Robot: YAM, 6 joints.
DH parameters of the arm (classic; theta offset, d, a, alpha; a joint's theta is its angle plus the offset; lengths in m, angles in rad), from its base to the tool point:
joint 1: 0 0.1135 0.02 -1.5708
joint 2: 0 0 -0.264 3.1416
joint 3: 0.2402 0 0.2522 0
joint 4: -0.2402 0 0.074 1.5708
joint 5: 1.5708 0 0 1.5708
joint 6: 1.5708 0.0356 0 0
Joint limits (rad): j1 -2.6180..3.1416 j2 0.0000..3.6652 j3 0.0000..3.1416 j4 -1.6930..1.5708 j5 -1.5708..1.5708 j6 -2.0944..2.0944
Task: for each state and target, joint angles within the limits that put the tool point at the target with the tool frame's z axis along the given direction. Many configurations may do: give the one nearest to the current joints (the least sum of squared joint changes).
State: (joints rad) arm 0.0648 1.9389 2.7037 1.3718 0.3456 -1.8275
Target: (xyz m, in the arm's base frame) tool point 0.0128 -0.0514 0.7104 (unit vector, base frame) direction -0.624 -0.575 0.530
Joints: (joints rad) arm -0.7239 1.4574 2.5127 0.6776 1.0041 -1.8275
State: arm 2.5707 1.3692 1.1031 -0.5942 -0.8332 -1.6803
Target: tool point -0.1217 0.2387 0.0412 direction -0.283 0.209 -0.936
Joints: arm 2.0205 1.9057 0.6209 0.0350 -0.1648 -1.6803
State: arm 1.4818 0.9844 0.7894 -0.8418 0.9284 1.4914
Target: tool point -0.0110 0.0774 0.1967 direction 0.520 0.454 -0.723
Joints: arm 2.0200 0.5857 0.4837 -1.2207 0.7286 1.4914
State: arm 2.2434 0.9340 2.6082 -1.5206 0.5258 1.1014
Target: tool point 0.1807 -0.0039 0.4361 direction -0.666 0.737 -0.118
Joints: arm 2.9952 0.3531 1.8915 -1.6912 0.6839 1.1014
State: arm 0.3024 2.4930 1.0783 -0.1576 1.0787 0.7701
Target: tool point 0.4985 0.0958 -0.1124 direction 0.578 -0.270 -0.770
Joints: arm 0.2171 2.9508 1.8771 0.0846 0.3986 0.7701
